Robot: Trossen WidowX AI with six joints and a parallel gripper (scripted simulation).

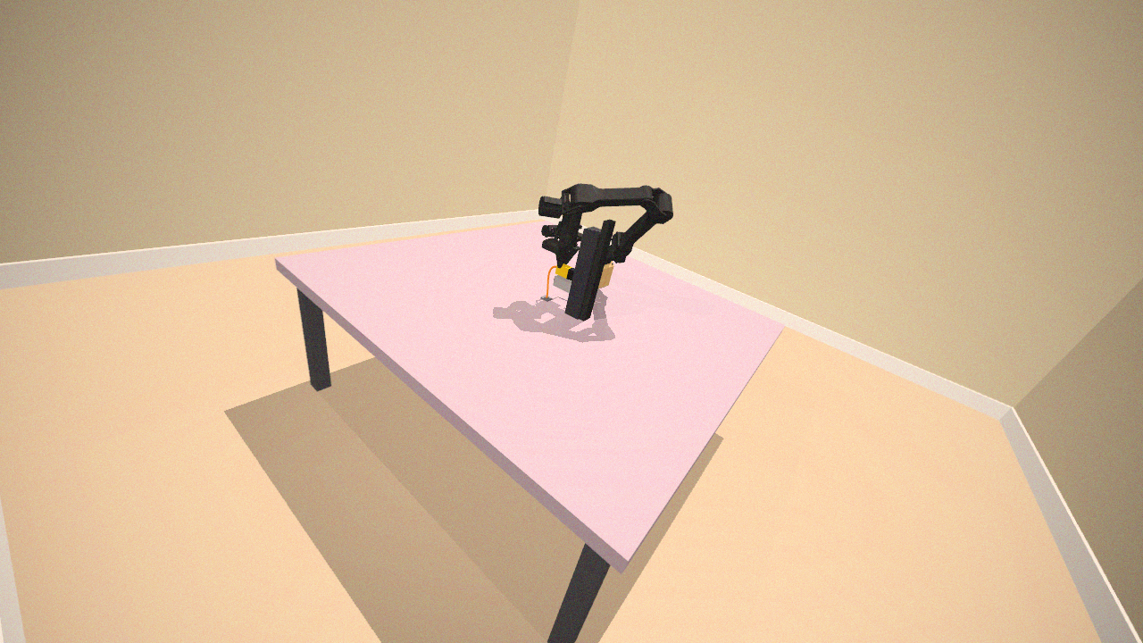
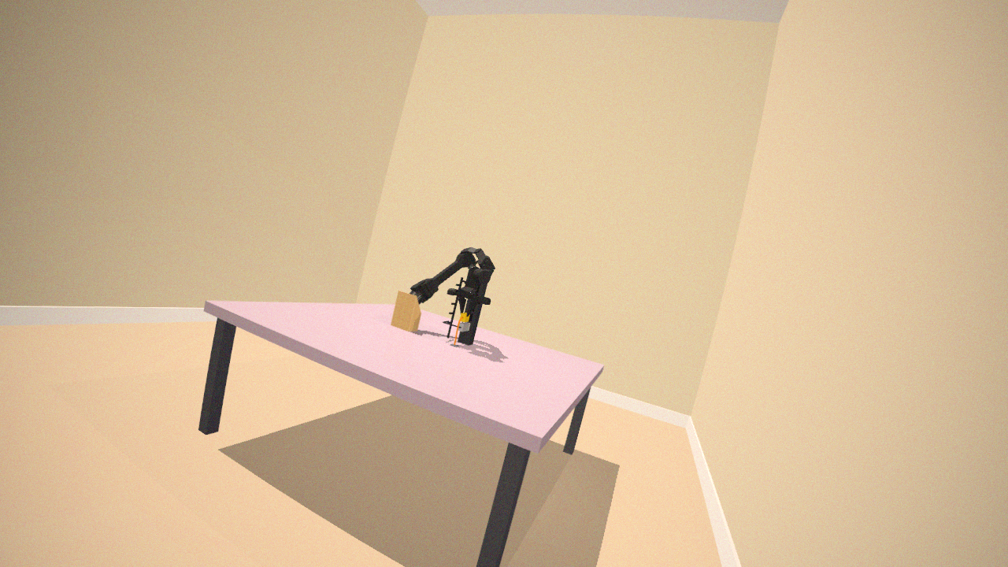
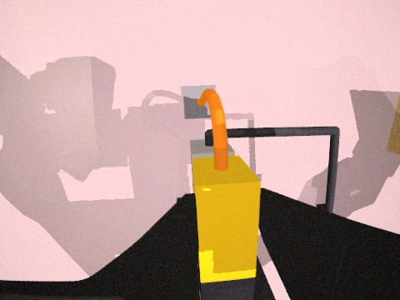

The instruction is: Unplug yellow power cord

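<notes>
Now: gripper tip 1 cm past the black power strip, 10 cm to the right of it and 1 cm below it. The rest, counted from my gripper tip: yellow plug 1 cm behind, 3 cm to the left; small grey anchor 3 cm to the right, 13 cm below.
</notes>
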